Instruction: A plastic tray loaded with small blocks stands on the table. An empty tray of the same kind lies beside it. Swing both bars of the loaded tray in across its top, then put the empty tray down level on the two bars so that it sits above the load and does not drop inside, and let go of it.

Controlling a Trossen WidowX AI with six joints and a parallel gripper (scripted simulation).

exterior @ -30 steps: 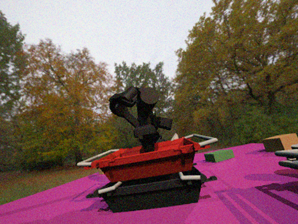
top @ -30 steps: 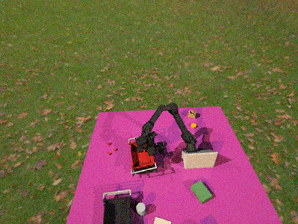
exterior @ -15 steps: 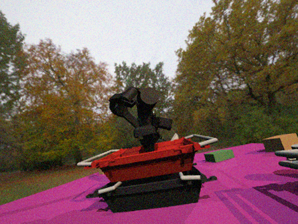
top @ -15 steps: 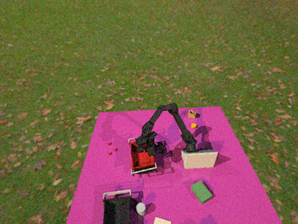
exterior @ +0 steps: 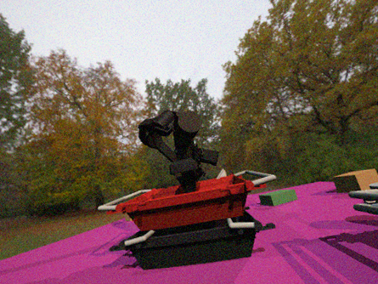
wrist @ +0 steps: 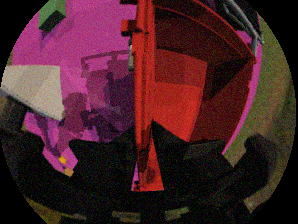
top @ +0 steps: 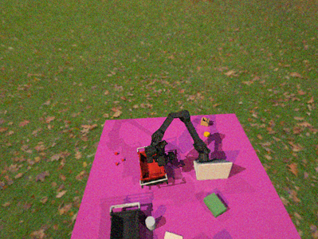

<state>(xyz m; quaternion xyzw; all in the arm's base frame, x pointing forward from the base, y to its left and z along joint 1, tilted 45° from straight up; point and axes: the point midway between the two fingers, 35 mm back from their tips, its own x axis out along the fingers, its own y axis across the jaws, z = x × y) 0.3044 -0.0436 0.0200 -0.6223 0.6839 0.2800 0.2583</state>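
My gripper tip is 70 mm short of the red tray and 30 mm below it. Also, from my gripper tip: slab 30 mm ahead, 500 mm to the left, 90 mm below; then green block 290 mm behind, 310 mm to the left, 70 mm below; then brown box 220 mm behind, 590 mm to the left, 60 mm below.
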